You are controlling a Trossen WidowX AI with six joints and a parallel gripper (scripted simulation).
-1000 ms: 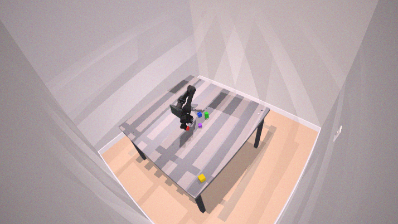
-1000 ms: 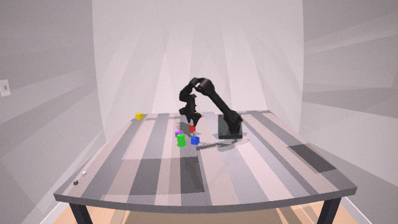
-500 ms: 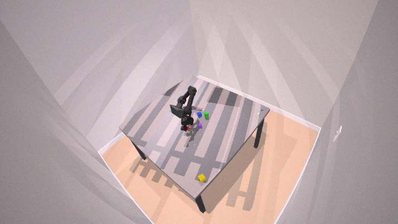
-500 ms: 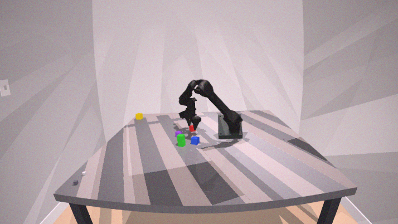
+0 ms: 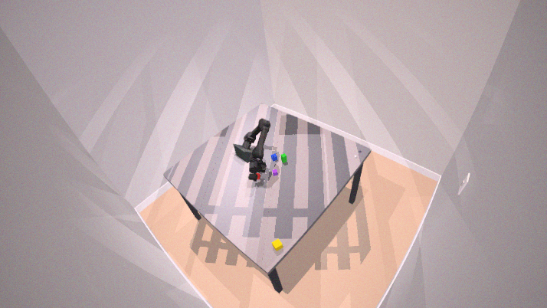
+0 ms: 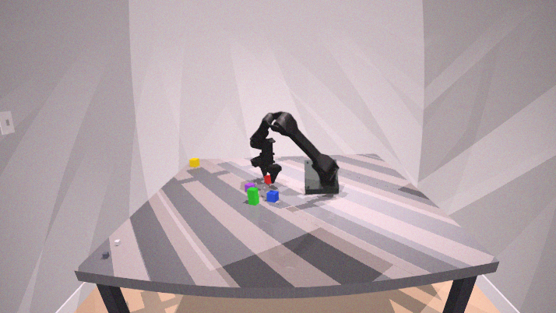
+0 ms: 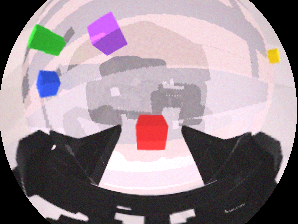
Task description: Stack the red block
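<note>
The blue block lies 40 mm behind my gripper tip, 230 mm to the left of it and 10 mm above it. Round my gripper tip: red block (10 mm above); yellow block (520 mm ahead, 310 mm to the right, 10 mm above); purple block (80 mm ahead, 110 mm to the left, 10 mm above).
</note>
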